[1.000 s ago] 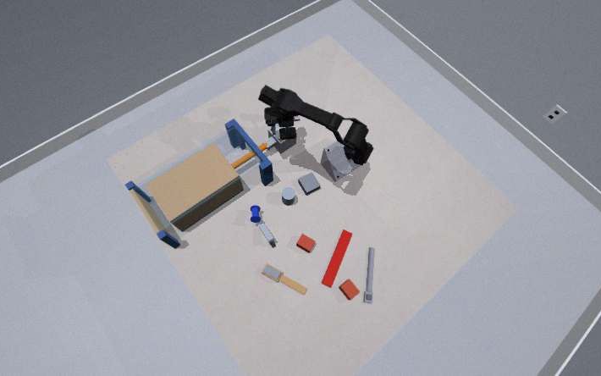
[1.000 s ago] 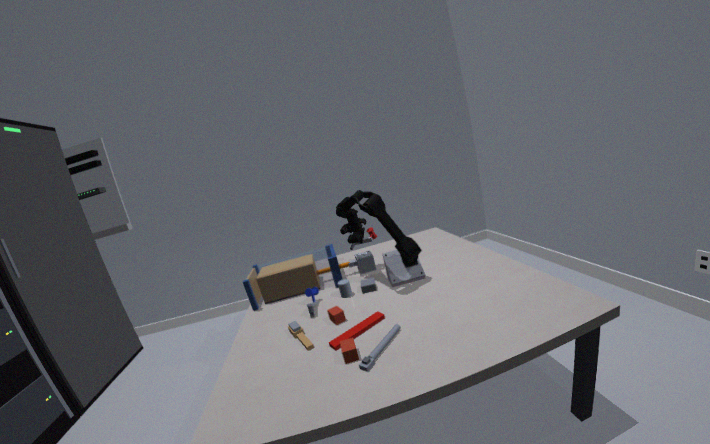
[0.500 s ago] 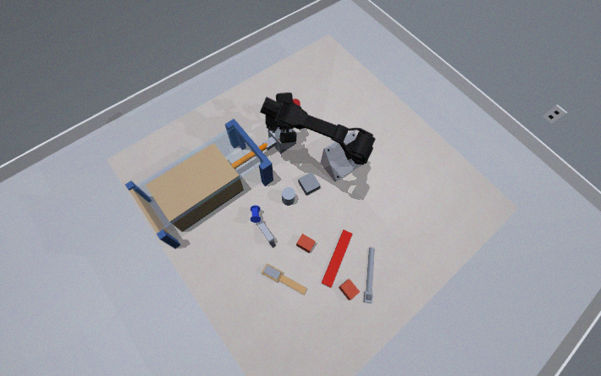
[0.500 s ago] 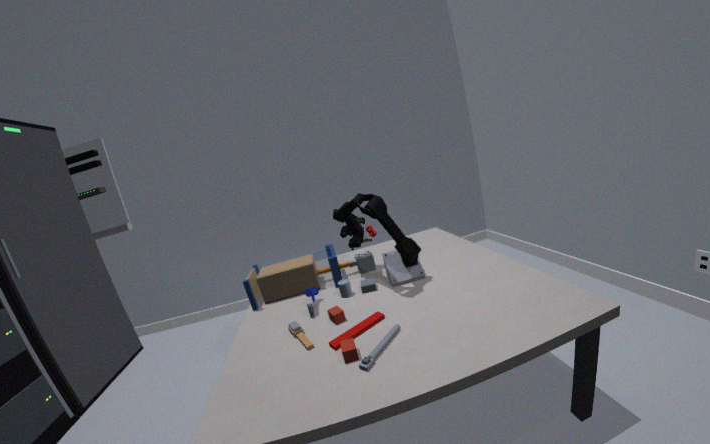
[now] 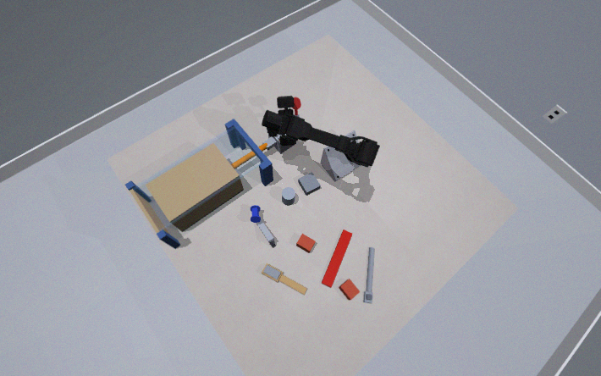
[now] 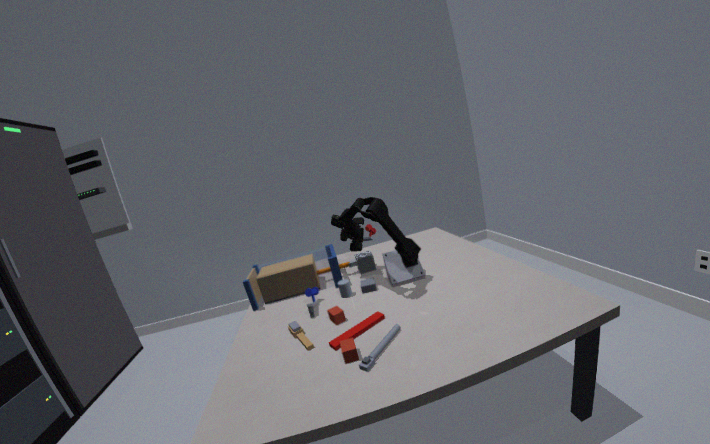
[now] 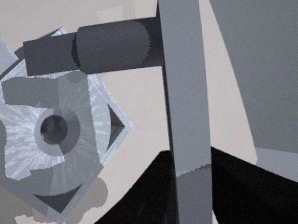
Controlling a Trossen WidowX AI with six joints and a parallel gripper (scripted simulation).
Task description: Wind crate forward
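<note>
Now: gripper tip 5 cm past the red knob, 4 cm below it and 1 cm to the right of it. The rest, counted from my gripper tip: blue frame (17 cm ahead, 6 cm below, 2 cm to the left); then grey winch (14 cm below); then red-knobbed handle (1 cm to the left, 1 cm behind, 1 cm above).
</note>
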